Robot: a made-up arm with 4 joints.
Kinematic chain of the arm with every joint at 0, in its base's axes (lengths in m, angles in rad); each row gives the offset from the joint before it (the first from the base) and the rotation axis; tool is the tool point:
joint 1: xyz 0 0 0.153 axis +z
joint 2: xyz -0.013 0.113 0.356 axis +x
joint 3: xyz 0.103 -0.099 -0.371 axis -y
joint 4: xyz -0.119 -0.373 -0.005 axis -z
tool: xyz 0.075 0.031 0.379
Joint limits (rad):
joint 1: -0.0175..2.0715
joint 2: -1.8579..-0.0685
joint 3: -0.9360..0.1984
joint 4: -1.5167..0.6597
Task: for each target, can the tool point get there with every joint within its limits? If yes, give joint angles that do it. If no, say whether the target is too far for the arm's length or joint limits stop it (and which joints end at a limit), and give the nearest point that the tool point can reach.
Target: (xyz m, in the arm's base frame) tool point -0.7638 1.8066 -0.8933
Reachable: no: too far | nearest point 0.1354 0.4940 0.4227 | short by 2.065 m
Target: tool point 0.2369 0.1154 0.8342
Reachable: yes | joints 0.8596 -1.0076 -0.7004 -1.1466
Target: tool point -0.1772 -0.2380 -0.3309
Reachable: no: joint limits stop it (at a limit: joint 1, joint 2, joint 3, joint 4) | nearest point -0.1317 -0.2815 0.5031 | short by 0.836 m
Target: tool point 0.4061 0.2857 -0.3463
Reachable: no: joint limits stop it (at a limit: joint 2, joint 3) | nearest point 0.4199 0.2954 0.4226 | short by 0.769 m
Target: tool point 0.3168 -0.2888 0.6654
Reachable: yes | joints 0.1754 -0.4091 -0.5753 0.4598
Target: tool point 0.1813 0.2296 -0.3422
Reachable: no: joint limits stop it (at a limit: joint 2, joint 3) | nearest point 0.3085 0.3907 0.4249 | short by 0.794 m
